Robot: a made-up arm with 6 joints.
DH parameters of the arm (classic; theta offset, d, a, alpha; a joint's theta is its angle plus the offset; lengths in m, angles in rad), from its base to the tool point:
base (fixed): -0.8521 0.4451 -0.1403 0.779
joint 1: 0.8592 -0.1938 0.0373 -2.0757
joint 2: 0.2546 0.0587 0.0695 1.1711
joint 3: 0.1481 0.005 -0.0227 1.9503
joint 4: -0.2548 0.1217 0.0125 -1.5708
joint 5: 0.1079 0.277 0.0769 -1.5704
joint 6: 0 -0.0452 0.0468 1.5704
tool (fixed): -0.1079 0.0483 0 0
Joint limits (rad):
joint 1: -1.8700..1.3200
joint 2: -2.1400..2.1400
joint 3: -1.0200..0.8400
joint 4: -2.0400..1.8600
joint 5: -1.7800..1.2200
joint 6: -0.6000..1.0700
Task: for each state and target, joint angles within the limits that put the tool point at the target. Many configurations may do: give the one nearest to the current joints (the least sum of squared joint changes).
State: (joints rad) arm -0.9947 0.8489 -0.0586 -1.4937 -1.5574 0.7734
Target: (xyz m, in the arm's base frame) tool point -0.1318 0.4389 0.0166
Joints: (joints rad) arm -1.4480 1.3997 0.1381 -1.7118 -1.3908 0.4324
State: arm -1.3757 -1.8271 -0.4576 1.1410 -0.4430 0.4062
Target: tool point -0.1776 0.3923 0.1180
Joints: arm -1.2187 -2.0948 -0.2673 1.0697 -0.6317 0.1823
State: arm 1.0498 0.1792 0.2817 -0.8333 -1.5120 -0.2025
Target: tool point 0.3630 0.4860 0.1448
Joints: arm 1.1135 0.7346 0.7569 -1.2804 -1.3901 -0.2652
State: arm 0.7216 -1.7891 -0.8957 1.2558 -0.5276 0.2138
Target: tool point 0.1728 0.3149 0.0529
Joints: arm 0.6799 -1.9982 -1.0112 1.5642 -0.1618 0.8943
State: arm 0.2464 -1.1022 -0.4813 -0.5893 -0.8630 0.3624
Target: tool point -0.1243 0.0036 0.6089
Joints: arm 0.4216 -1.0916 -0.3850 -0.4241 -0.6368 0.5519
